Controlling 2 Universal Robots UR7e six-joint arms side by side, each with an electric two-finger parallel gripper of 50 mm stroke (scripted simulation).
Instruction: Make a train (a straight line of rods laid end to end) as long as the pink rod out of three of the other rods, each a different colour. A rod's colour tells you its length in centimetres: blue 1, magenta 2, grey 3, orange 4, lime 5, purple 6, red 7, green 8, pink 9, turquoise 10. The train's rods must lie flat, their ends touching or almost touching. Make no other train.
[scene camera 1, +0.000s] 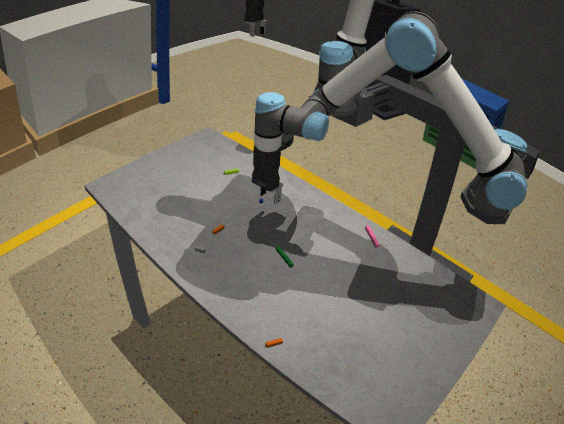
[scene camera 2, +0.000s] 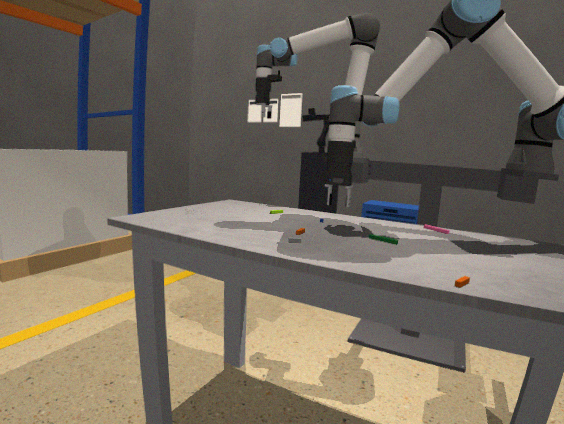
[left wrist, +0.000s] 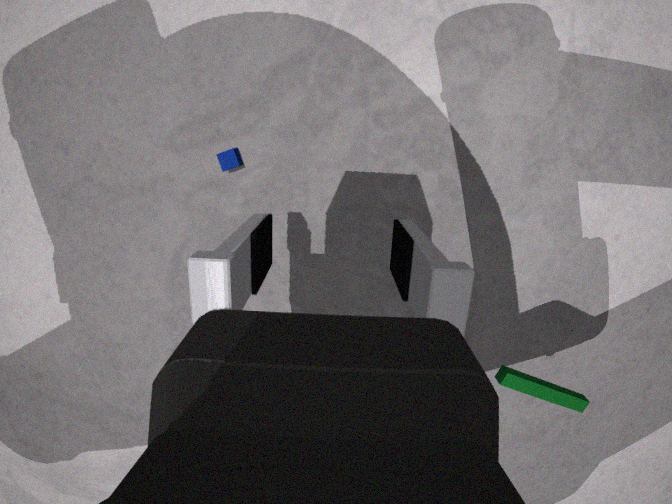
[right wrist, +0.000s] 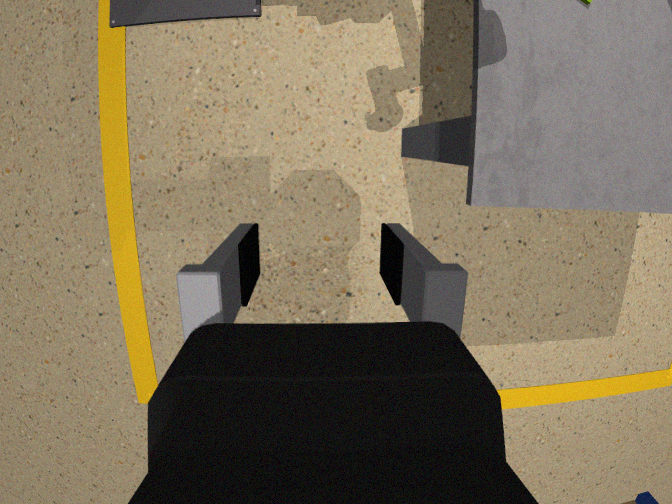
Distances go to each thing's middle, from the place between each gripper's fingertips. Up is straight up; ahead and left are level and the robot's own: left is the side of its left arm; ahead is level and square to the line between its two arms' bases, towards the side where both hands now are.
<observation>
I see my left gripper (scene camera 1: 270, 198) 18 cm to the right of the green rod (left wrist: 508, 377), 8 cm short of it and 7 cm above it.
Right now my right hand is 430 mm short of the green rod, 770 mm to the right of it and 400 mm above it.
</observation>
